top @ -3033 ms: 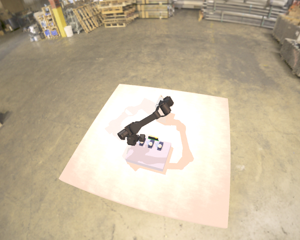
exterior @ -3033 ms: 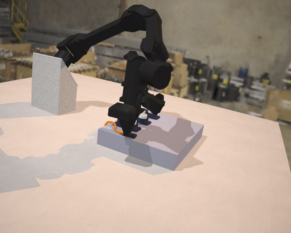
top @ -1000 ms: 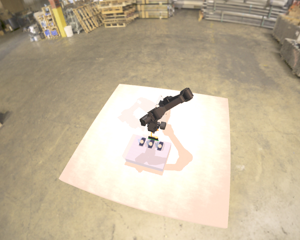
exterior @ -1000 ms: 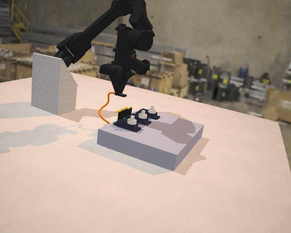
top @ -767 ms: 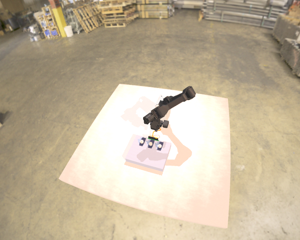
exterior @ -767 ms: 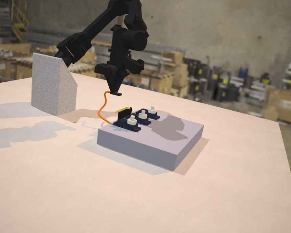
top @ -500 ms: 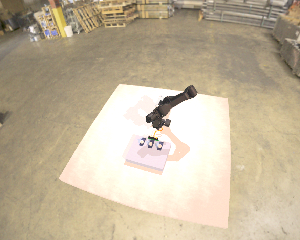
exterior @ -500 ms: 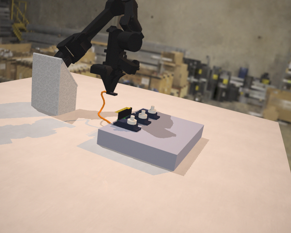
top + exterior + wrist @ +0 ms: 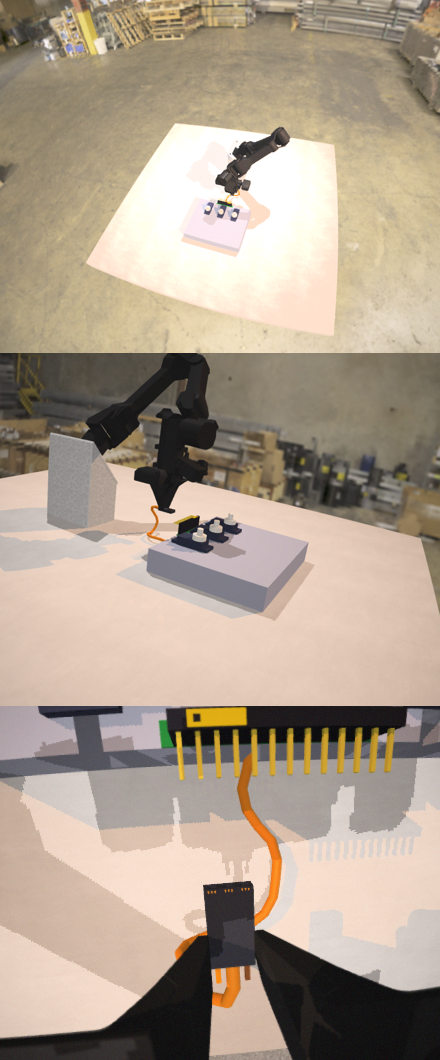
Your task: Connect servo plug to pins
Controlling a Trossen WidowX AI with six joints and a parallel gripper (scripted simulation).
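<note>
Right now the yellow band is 80 mm ahead of my gripper tip. The rest, counted from my gripper tip: black header: 80 mm ahead, 20 mm to the right, 10 mm below; then pale holder block: 240 mm ahead, 50 mm below, 20 mm to the right; then dot: 80 mm ahead, 10 mm to the left.
</note>
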